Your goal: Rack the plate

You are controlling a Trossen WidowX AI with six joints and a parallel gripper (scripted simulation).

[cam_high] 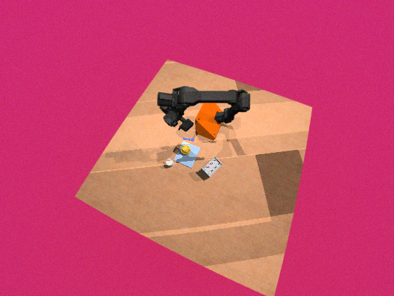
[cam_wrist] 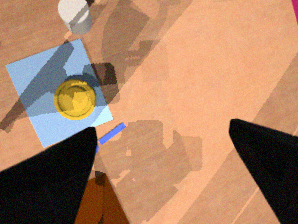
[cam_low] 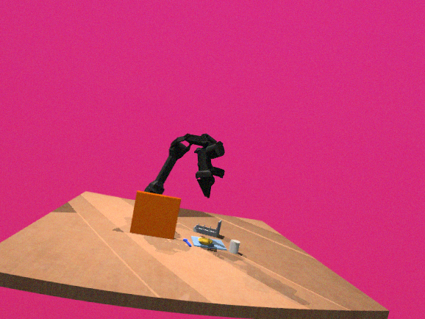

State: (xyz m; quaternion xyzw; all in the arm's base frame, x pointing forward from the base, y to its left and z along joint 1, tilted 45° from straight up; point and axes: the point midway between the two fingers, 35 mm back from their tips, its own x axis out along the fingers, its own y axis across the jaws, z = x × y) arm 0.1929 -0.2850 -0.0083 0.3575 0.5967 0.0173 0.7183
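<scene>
My gripper tip is 210 mm above the yellow plate, 70 mm to the right of it and 50 mm short of it. The rest, counted from my gripper tip: grey dish rack (270 mm to the left, 210 mm below, 110 mm ahead); then light blue mat (230 mm below, 90 mm to the left, 70 mm ahead).
</scene>
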